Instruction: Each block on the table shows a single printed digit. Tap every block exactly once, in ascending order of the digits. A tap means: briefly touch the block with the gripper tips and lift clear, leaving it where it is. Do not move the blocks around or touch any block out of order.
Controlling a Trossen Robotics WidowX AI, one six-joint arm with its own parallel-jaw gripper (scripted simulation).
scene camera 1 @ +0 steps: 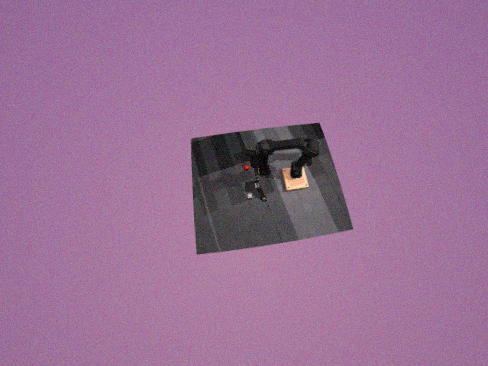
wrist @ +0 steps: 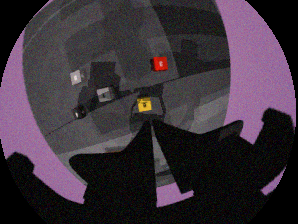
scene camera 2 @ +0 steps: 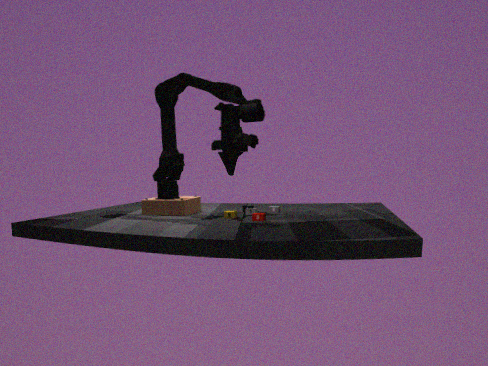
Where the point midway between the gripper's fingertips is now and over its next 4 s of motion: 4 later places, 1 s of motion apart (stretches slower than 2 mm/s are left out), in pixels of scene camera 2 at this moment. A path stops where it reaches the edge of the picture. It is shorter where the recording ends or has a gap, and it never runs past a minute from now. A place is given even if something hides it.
My gripper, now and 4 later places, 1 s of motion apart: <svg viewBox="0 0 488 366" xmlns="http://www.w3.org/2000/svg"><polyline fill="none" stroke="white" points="231,175 229,209 228,176 270,199 272,204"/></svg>
